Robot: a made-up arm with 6 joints. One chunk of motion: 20 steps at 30 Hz.
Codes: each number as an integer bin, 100 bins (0 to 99) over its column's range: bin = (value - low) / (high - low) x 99, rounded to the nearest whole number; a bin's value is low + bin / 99 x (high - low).
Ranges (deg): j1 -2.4..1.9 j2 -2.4..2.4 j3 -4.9..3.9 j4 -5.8..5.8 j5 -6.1..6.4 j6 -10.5..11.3
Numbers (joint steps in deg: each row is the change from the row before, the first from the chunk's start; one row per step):
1: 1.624 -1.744 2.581 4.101 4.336 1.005
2: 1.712 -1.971 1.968 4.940 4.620 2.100
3: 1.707 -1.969 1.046 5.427 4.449 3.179
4: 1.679 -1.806 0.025 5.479 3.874 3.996
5: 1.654 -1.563 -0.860 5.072 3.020 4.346
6: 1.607 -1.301 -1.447 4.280 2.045 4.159
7: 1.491 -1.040 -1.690 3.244 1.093 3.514
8: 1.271 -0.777 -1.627 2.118 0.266 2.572
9: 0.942 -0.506 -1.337 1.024 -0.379 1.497
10: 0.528 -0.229 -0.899 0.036 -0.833 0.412
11: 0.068 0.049 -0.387 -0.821 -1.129 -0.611
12: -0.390 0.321 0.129 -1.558 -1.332 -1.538
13: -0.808 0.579 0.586 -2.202 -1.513 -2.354
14: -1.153 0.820 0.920 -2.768 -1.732 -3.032
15: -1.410 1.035 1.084 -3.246 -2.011 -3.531
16: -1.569 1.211 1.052 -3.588 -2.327 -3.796
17: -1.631 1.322 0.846 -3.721 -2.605 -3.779
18: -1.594 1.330 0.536 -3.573 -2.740 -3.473
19: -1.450 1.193 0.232 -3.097 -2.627 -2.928
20: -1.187 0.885 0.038 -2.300 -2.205 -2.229
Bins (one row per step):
1: 93 14 84 84 83 52
2: 95 9 77 92 85 57
3: 95 9 67 96 84 62
4: 94 12 55 96 79 66
5: 93 17 45 93 72 67
6: 92 23 39 86 65 67
7: 90 28 36 77 57 64
8: 85 33 37 68 50 59
9: 77 39 40 58 45 54
10: 67 45 45 50 42 50
11: 57 51 51 42 39 45
12: 46 56 57 36 38 41
13: 37 61 62 31 36 37
14: 29 66 65 26 35 34
15: 23 71 67 22 32 32
16: 19 74 67 19 30 30
17: 18 77 65 18 28 31
18: 19 77 61 19 27 32
19: 22 74 58 23 28 34
20: 28 68 56 30 31 38

